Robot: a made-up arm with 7 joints. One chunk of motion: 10 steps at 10 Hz.
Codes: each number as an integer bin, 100 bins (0 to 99) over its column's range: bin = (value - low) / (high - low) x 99, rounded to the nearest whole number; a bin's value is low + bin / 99 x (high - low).
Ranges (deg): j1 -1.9..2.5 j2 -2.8..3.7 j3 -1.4..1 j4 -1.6..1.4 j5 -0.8..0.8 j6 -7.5..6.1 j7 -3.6..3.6
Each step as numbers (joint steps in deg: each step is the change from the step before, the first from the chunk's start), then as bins.
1 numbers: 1.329 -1.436 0.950 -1.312 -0.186 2.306 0.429
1 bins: 73 21 97 10 38 71 55
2 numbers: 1.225 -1.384 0.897 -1.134 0.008 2.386 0.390
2 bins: 70 22 95 15 50 72 55
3 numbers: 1.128 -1.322 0.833 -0.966 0.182 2.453 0.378
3 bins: 68 23 92 21 61 72 55
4 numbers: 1.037 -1.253 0.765 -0.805 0.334 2.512 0.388
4 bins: 66 24 89 26 70 73 55
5 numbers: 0.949 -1.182 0.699 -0.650 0.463 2.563 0.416
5 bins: 64 25 87 31 78 73 55
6 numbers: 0.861 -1.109 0.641 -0.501 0.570 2.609 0.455
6 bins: 62 26 84 36 85 74 56
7 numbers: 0.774 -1.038 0.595 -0.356 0.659 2.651 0.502
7 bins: 60 27 82 41 90 74 56
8 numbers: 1.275 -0.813 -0.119 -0.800 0.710 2.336 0.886
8 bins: 71 30 53 26 93 72 62
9 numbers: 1.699 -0.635 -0.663 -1.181 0.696 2.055 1.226
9 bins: 81 33 30 14 93 70 66
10 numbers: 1.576 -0.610 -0.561 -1.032 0.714 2.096 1.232
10 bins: 78 33 35 19 94 70 66
